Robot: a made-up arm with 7 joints.
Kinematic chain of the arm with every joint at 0, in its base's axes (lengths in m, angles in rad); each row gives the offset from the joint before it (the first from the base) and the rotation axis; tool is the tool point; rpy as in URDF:
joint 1: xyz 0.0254 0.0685 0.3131 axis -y
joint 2: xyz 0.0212 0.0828 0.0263 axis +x
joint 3: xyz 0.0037 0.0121 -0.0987 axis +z
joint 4: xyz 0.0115 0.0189 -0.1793 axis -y
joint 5: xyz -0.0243 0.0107 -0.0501 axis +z
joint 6: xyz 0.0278 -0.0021 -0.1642 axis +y
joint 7: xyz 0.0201 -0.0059 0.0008 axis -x
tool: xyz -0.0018 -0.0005 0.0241 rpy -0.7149 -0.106 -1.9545
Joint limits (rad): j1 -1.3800..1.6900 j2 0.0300..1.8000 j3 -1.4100..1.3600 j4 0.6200..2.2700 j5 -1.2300..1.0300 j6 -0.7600..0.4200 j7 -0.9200..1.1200
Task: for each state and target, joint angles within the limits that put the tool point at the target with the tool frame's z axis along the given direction. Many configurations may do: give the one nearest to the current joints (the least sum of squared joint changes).
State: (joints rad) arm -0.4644 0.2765 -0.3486 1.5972 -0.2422 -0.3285 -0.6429
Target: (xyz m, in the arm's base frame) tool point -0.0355 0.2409 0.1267 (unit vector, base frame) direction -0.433 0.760 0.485
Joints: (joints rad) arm -0.9877 1.0599 -0.9415 2.2667 -0.4411 -0.7480 -0.2932
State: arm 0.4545 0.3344 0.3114 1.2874 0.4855 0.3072 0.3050
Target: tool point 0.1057 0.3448 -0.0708 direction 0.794 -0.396 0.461
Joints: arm -0.2530 0.2815 0.3211 0.6740 0.1923 0.4200 -0.5897
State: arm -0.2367 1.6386 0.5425 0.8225 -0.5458 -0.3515 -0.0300
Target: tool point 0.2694 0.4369 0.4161 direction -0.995 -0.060 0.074
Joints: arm -0.2590 1.7866 0.2294 1.4288 -0.5087 -0.7600 0.2661
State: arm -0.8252 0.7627 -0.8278 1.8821 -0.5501 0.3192 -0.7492
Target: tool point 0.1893 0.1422 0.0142 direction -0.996 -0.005 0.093
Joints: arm 0.0603 0.4283 -0.8608 1.4786 -0.7129 -0.1763 -0.4610
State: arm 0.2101 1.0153 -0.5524 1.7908 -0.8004 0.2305 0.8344
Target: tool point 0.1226 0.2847 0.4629 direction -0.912 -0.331 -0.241
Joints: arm 0.8733 1.6341 -0.3300 2.2529 -0.3271 0.0610 0.9787
